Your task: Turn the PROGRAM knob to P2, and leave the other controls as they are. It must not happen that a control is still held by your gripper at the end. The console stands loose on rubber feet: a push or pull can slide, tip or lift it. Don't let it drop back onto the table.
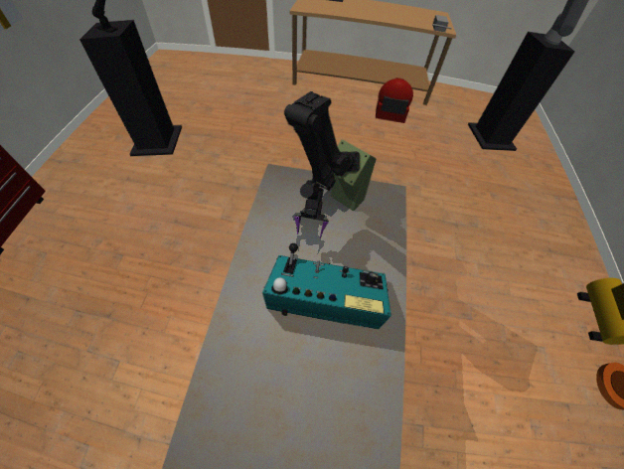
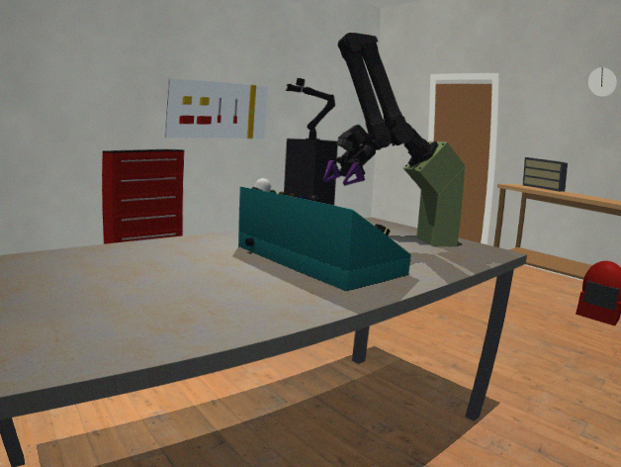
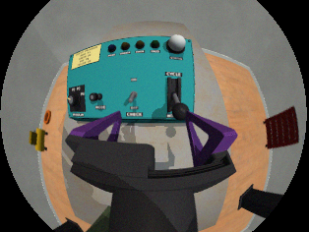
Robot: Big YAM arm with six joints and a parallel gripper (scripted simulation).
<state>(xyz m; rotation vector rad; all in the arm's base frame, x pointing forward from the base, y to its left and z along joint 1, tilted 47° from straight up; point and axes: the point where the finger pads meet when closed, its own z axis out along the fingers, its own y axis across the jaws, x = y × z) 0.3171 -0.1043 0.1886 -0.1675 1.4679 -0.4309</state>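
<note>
The small black knob is 15 cm to the left of my hand, 13 cm ahead of it and 10 cm below it. From my hand the other things lie so: toggle: 11 cm below, 10 cm ahead, 4 cm to the left; then black-ball lever: 10 cm below, 8 cm to the right, 5 cm ahead; then teal console: 16 cm ahead, 13 cm below, 9 cm to the left.
</note>
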